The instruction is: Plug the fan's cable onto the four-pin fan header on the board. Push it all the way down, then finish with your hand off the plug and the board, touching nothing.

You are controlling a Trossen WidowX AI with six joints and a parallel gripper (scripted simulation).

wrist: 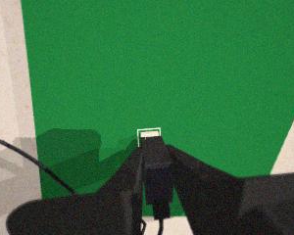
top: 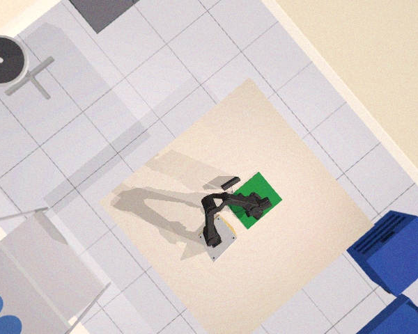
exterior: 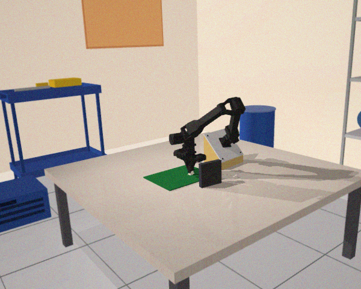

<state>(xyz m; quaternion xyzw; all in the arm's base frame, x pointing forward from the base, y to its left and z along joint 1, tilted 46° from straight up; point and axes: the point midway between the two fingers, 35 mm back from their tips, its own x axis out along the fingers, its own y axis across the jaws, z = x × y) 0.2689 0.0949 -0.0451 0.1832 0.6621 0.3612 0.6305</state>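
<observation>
Right now my gripper tip is 1 cm below the black plug and 1 cm past it. From my gripper tip the other things lie so: black fan 16 cm to the left, 3 cm above; then green circuit board 5 cm ahead, 4 cm below, 2 cm to the right; then fan header 3 cm below, 1 cm behind.
</observation>
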